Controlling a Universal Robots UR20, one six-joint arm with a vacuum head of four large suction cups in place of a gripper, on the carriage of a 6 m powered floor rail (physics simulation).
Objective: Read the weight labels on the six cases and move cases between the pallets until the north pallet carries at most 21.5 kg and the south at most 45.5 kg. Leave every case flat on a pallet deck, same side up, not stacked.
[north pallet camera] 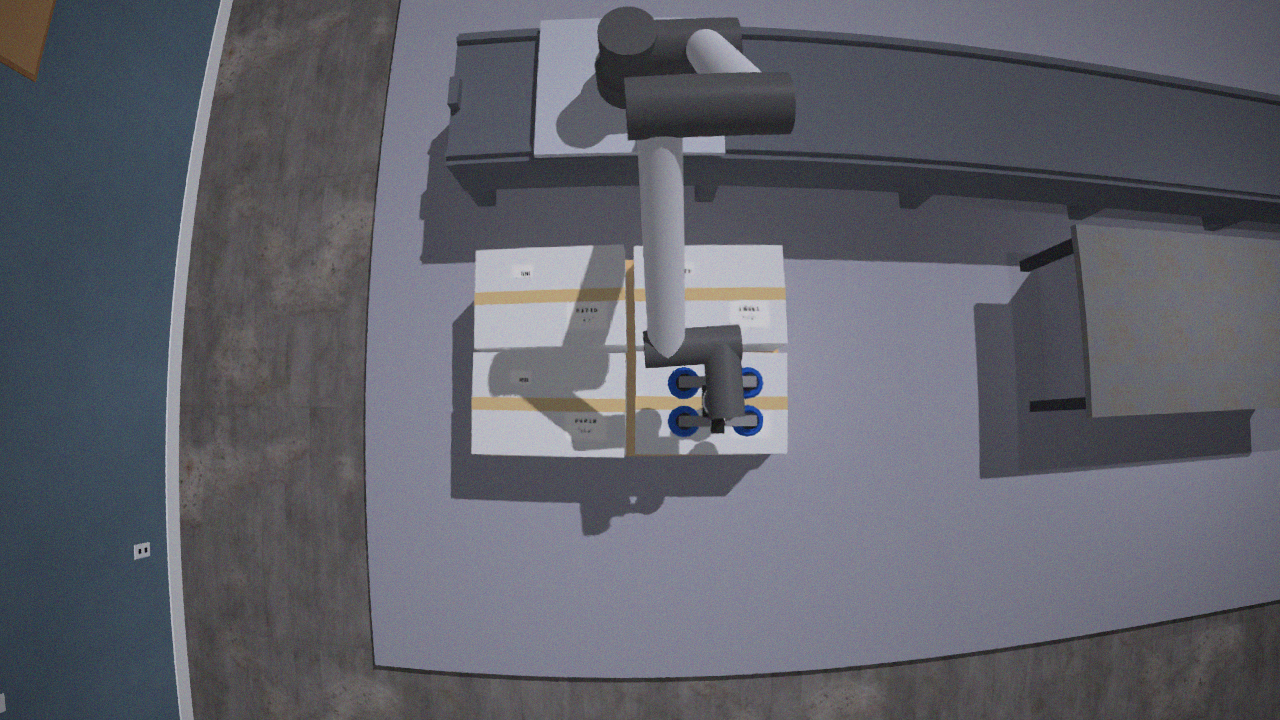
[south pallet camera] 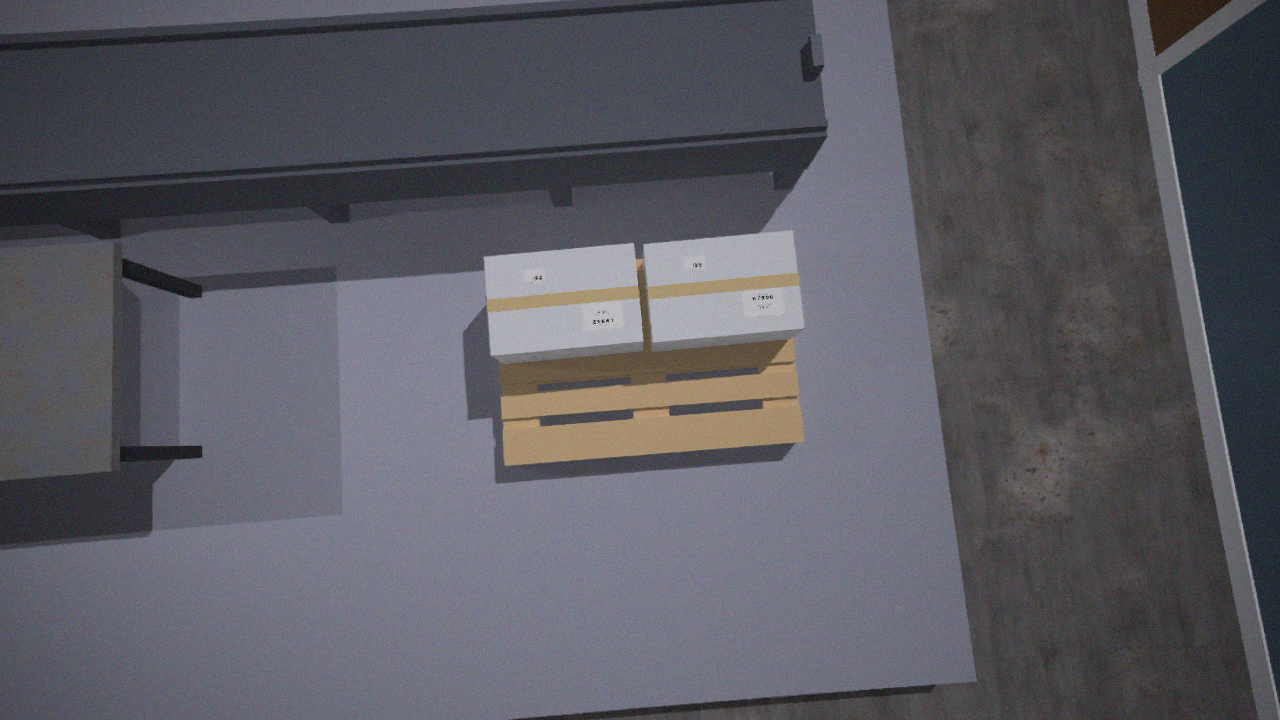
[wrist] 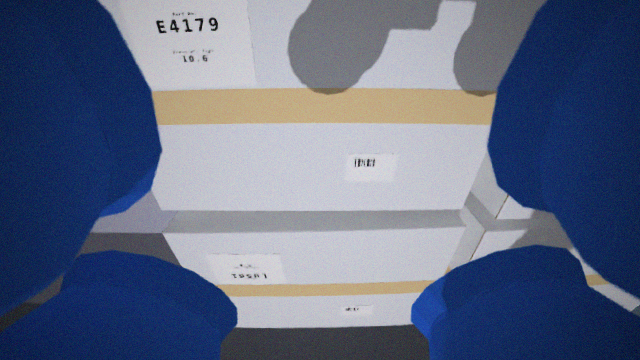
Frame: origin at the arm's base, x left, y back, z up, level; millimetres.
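Seen in the pictures: end effector, tool point: [wrist: 324, 236].
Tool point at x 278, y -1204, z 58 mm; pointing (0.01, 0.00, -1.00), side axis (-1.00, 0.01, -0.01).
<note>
Pixels of each thing's middle, then the offset from my tool point to it. Level surfaces: height alone.
- front right case, body centre: [wrist: 310, 89] [north pallet camera: 709, 404] dx +18, dy +5, dz -363 mm
- back right case, body centre: [wrist: 316, 244] [north pallet camera: 707, 300] dx +17, dy +405, dz -351 mm
- back left case, body centre: [wrist: 526, 238] [north pallet camera: 553, 302] dx -580, dy +401, dz -345 mm
- front left case, body centre: [north pallet camera: 552, 405] dx -583, dy +4, dz -343 mm
- table, its level: dz -98 mm
My vacuum head [north pallet camera: 715, 401] [wrist: 324, 150] is open, holding no case, above the front right case [north pallet camera: 769, 438] [wrist: 280, 170] of the north pallet. That case's label reads E4179, 10.6 in the wrist view. Behind it is the back right case [north pallet camera: 733, 268] [wrist: 320, 250], whose weight is too small to read. A back left case [north pallet camera: 510, 326] and a front left case [north pallet camera: 510, 438] lie beside them. The north pallet [north pallet camera: 630, 385] shows in the gap. The south pallet [south pallet camera: 653, 438] carries a left case [south pallet camera: 554, 335] and a right case [south pallet camera: 707, 317] at the back; its front slats are bare.
The grey floor rail [north pallet camera: 939, 107] [south pallet camera: 358, 98] runs behind both pallets, with my white carriage plate [north pallet camera: 563, 62] near its left end in the north view. A table [north pallet camera: 1181, 322] [south pallet camera: 53, 358] stands between the pallets. My arm reaches forward over the back right case.
</note>
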